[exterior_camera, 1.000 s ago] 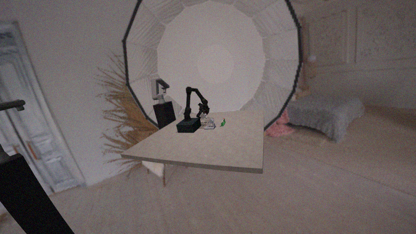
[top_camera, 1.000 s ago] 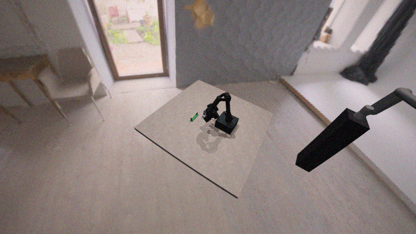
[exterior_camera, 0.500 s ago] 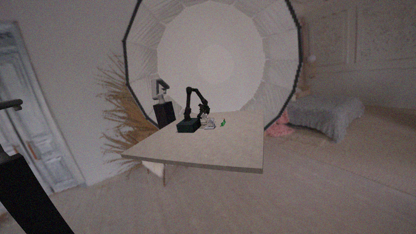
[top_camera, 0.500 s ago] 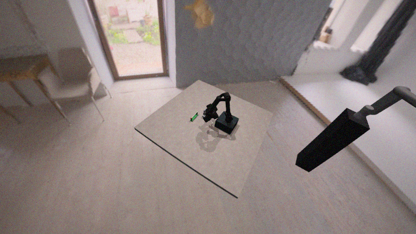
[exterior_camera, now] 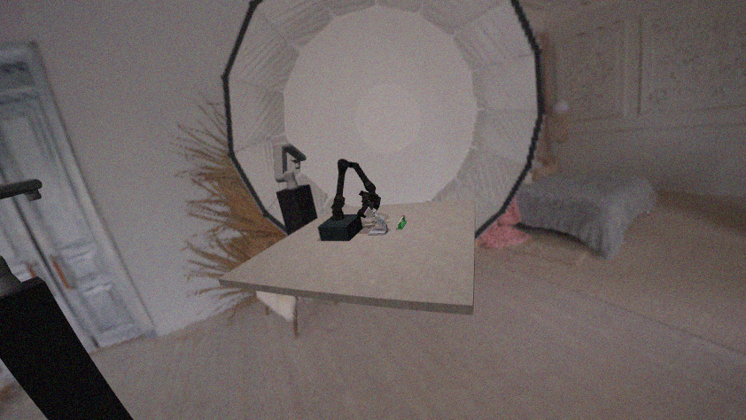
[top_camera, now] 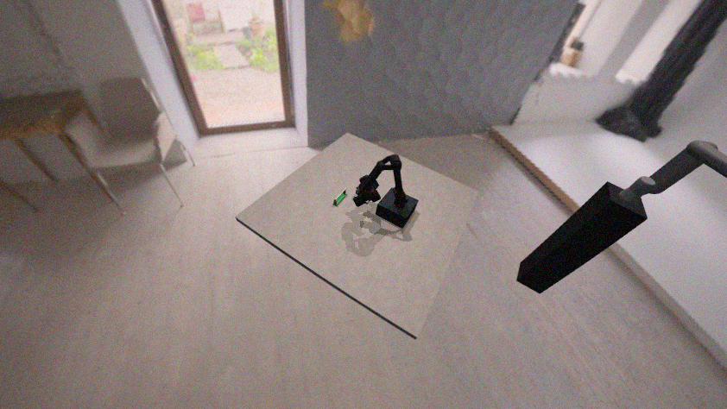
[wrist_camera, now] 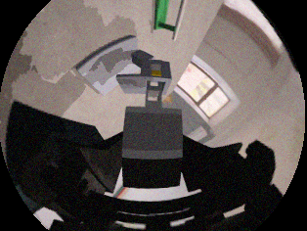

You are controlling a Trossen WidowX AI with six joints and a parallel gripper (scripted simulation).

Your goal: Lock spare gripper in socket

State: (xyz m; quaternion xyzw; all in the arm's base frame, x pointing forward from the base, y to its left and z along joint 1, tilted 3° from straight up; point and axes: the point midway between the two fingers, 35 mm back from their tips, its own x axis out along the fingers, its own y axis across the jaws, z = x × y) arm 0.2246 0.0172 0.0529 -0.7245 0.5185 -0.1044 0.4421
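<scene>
The green strip lies 150 mm ahead of my gripper tip, 140 mm to the left of it and 120 mm below it. Also, from my gripper tip: spare gripper: 10 mm to the left; then grey mount: 90 mm below, 50 mm ahead, 20 mm to the left.
</scene>
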